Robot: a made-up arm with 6 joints.
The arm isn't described. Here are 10 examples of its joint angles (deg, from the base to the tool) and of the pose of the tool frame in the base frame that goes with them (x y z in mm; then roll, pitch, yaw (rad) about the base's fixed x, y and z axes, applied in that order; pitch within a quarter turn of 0, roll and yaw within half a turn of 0).
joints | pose
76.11 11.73 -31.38 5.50 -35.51 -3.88 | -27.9 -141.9 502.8 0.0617 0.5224 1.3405
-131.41 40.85 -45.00 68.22 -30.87 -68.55 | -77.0 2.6 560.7 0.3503 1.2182 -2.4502
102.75 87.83 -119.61 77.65 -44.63 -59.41 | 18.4 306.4 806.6 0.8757 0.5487 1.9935
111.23 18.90 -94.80 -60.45 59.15 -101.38 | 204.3 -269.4 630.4 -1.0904 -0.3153 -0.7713
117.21 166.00 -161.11 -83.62 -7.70 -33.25 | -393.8 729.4 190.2 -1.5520 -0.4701 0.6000
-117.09 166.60 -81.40 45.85 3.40 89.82 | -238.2 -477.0 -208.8 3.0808 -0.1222 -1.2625
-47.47 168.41 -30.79 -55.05 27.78 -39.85 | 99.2 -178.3 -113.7 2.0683 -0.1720 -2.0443
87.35 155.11 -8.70 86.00 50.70 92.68 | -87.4 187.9 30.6 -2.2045 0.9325 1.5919
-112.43 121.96 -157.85 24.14 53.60 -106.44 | -185.0 -555.5 628.1 -1.7385 0.0316 3.0852
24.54 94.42 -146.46 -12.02 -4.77 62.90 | 249.3 116.2 895.5 0.3866 0.3159 1.3837
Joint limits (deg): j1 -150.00..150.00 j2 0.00..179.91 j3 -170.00..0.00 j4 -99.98..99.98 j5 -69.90..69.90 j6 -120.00..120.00
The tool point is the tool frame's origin. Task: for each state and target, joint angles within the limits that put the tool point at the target. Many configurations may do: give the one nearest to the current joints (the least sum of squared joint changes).
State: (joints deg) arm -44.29 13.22 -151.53 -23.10 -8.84 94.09
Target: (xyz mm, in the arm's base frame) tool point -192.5 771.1 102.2
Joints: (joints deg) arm -73.07 0.01 -170.00 -25.49 -48.83 94.09
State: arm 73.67 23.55 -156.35 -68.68 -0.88 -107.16
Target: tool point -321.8 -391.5 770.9
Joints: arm 51.75 38.22 -149.67 -69.03 -5.04 -107.16
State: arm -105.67 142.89 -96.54 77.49 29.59 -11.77
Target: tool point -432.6 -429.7 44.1
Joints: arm -140.16 142.51 -81.93 74.44 26.19 -11.77
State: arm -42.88 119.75 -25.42 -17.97 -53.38 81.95
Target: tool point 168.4 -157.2 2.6
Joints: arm -48.56 145.90 -5.35 -15.80 -40.84 81.95
